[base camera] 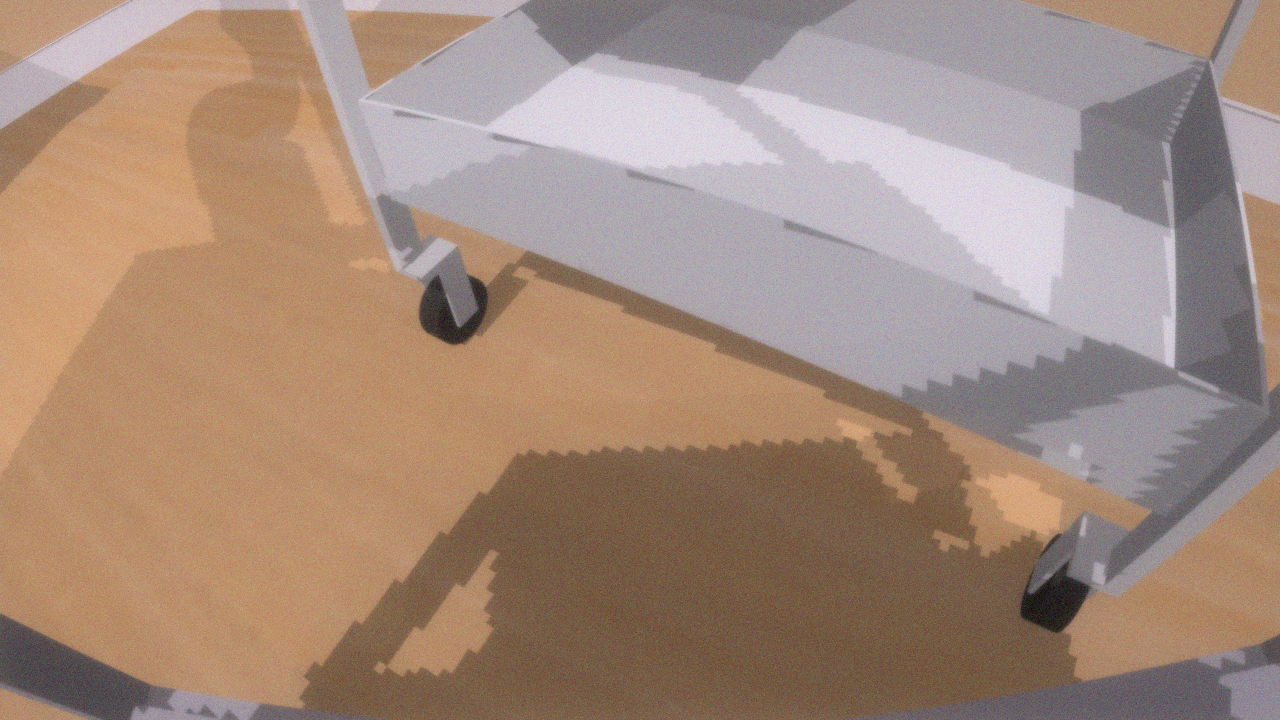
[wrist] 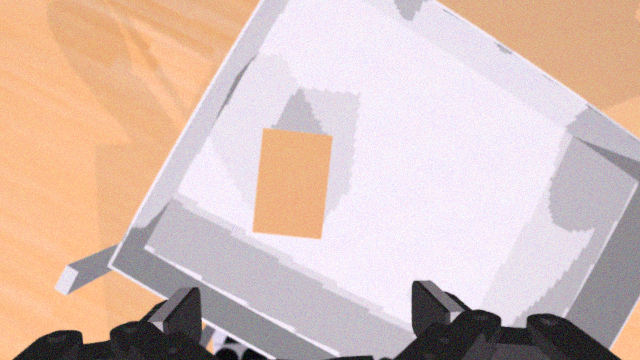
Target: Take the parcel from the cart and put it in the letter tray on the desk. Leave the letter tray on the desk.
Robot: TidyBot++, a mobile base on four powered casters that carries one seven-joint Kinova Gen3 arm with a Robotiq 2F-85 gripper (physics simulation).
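Frame: origin at the arm's base, x up, y ahead, z left, level; metres.
Where they show: gripper, fingertip midpoint: (wrist: 307, 307).
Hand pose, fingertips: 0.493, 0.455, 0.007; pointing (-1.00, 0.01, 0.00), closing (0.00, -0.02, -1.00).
Note:
After its pixels a point has its place, as x, y, z.
The parcel (wrist: 292, 183) @[0.316, 0.498, 0.016] is an orange-tan box lying in the upper tray of the grey-white cart (base camera: 644, 241) @[-0.233, 0.338, 0.018] (wrist: 450, 165) @[0.266, 0.508, -0.143], towards the tray's left side in the wrist view. My gripper (wrist: 307, 307) @[0.493, 0.455, 0.007] is open and empty. Its fingers show at the bottom of the wrist view, over the cart's near rim, with the parcel ahead of them and slightly left of their middle. The parcel and the gripper do not show in the base camera view. The letter tray and the desk do not show in either view.
The cart's raised walls surround the parcel. In the base camera view the cart's lower shelf stands close in front, with a left caster (base camera: 453, 307) @[-0.357, 0.432, 0.154] and a right caster (base camera: 1056, 582) @[-0.351, 0.213, -0.181] on the wooden floor (base camera: 223, 376) @[-0.397, 0.414, 0.367]. A handle bar (wrist: 87, 267) @[0.370, 0.445, 0.168] juts out at the cart's left corner.

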